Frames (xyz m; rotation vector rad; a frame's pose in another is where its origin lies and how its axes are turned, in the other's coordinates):
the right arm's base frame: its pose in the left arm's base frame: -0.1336 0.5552 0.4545 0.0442 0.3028 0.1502
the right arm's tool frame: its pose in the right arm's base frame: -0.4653 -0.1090 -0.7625 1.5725 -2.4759 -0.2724
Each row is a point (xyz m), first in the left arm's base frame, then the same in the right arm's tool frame.
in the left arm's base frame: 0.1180 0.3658 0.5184
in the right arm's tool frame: -0.1141 -0.3831 -1.0470
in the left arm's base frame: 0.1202 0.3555 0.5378
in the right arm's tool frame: -0.1023 -0.3774 -1.0648
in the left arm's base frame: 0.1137 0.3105 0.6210
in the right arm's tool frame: -0.0470 -0.3405 -1.1324
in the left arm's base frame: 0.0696 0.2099 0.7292
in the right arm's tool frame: 0.0741 -0.2753 -1.2022
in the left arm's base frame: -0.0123 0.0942 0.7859
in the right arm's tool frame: 0.2125 -0.2113 -1.2086
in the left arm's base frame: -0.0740 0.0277 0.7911
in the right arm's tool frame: 0.2922 -0.1772 -1.1815
